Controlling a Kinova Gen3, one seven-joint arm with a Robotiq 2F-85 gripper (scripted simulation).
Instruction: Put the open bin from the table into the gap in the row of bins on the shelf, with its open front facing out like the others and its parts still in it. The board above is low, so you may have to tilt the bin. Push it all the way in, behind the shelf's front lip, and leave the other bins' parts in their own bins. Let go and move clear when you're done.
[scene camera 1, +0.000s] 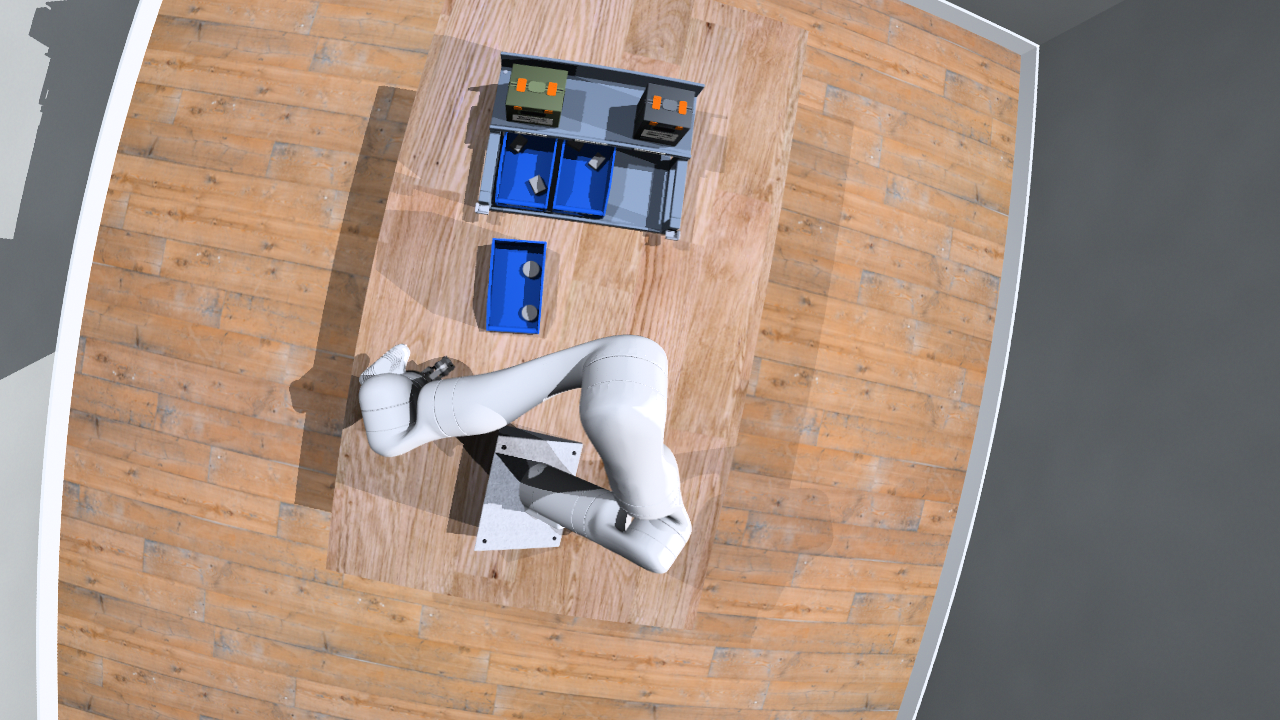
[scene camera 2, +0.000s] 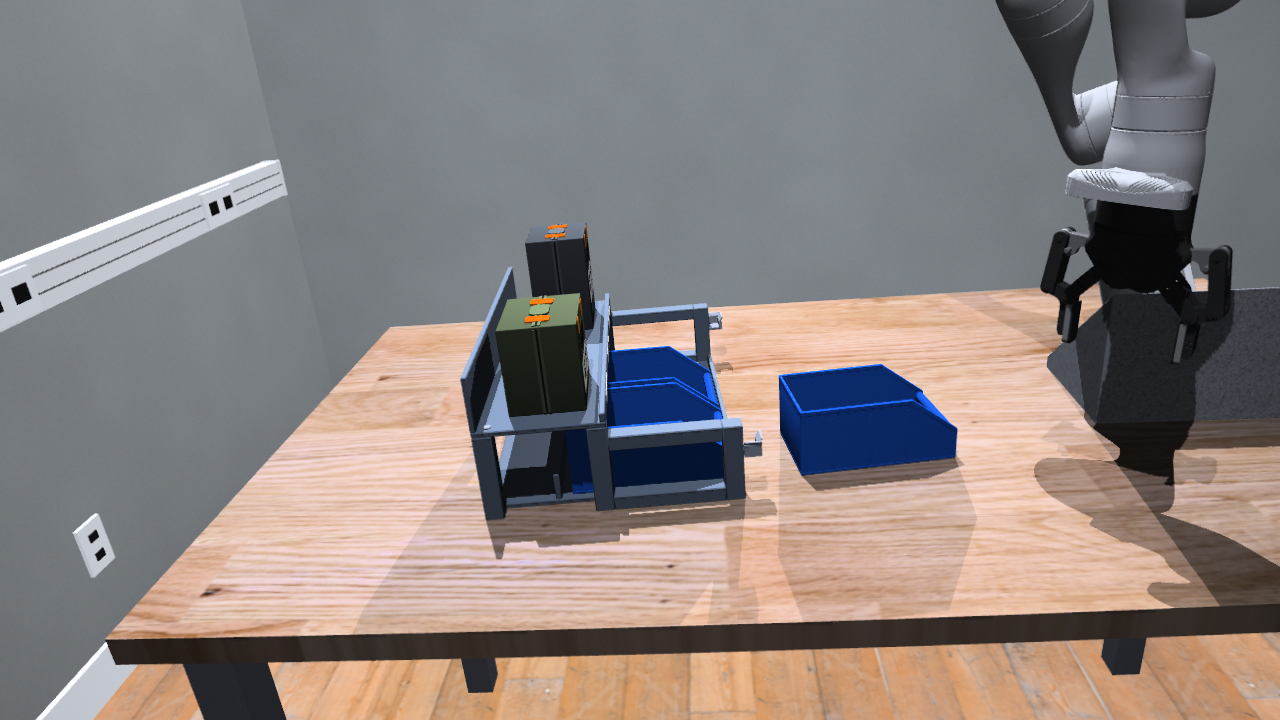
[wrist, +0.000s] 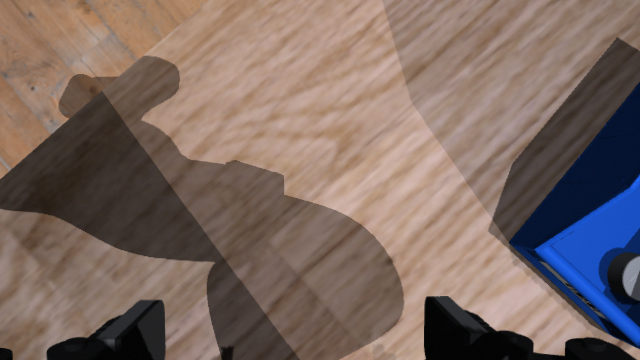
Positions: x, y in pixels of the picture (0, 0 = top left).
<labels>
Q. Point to a blue bin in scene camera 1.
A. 511, 291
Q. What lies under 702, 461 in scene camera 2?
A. A blue bin.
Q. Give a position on a blue bin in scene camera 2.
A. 654, 365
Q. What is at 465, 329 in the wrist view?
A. My gripper.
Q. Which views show the blue bin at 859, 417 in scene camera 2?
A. Scene camera 1, scene camera 2 and the wrist view: all of them.
</labels>
